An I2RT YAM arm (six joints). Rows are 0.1 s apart.
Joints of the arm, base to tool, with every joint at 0 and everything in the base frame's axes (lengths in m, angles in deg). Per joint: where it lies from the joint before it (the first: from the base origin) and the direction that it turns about. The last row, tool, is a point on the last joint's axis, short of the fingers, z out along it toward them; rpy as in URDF.
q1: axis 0 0 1 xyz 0 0 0.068
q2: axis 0 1 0 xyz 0.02 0.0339 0.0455
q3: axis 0 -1 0 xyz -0.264 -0.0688 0
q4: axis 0 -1 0 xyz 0.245 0.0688 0.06
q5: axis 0 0 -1 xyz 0.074 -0.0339 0.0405
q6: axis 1 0 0 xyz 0.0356 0 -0.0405
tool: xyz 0 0 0 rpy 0 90 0
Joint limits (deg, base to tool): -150..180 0..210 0..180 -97..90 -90..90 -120..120
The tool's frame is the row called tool.
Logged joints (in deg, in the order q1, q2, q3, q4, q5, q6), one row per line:
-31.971 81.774 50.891 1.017 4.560 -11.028
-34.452 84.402 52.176 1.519 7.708 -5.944
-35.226 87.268 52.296 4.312 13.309 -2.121
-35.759 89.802 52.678 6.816 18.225 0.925
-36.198 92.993 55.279 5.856 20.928 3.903
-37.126 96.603 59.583 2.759 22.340 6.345
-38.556 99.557 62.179 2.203 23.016 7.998
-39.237 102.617 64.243 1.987 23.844 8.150
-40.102 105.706 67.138 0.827 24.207 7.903
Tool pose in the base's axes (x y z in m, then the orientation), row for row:
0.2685 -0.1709 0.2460 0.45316 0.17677 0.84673 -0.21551
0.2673 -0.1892 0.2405 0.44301 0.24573 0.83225 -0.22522
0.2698 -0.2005 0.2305 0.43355 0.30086 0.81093 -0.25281
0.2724 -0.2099 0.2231 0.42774 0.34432 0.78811 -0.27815
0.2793 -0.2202 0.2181 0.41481 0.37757 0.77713 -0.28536
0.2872 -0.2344 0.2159 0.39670 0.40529 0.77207 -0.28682
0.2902 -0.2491 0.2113 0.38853 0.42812 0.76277 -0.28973
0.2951 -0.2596 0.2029 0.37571 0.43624 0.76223 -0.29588
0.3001 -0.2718 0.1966 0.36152 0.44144 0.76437 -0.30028
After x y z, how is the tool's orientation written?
As a quaternion, w x y z.
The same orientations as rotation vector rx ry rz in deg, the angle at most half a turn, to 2 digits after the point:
25.01 119.78 -30.49
34.92 118.27 -32.01
42.94 115.74 -36.08
49.27 112.78 -39.80
54.35 111.87 -41.08
58.84 112.08 -41.64
62.39 111.15 -42.22
63.95 111.75 -43.38
65.15 112.82 -44.32

